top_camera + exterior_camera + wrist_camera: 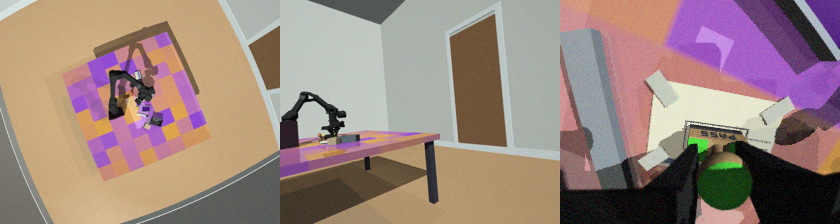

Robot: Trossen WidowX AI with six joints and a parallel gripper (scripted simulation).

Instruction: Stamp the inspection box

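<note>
The white card is 30 mm below my gripper tip. Also, from my gripper tip: green stamp: right at my gripper tip; blue stamp: 100 mm to the left, 30 mm ahead; grey ruler: 80 mm ahead, 20 mm to the left, 20 mm below.
</note>
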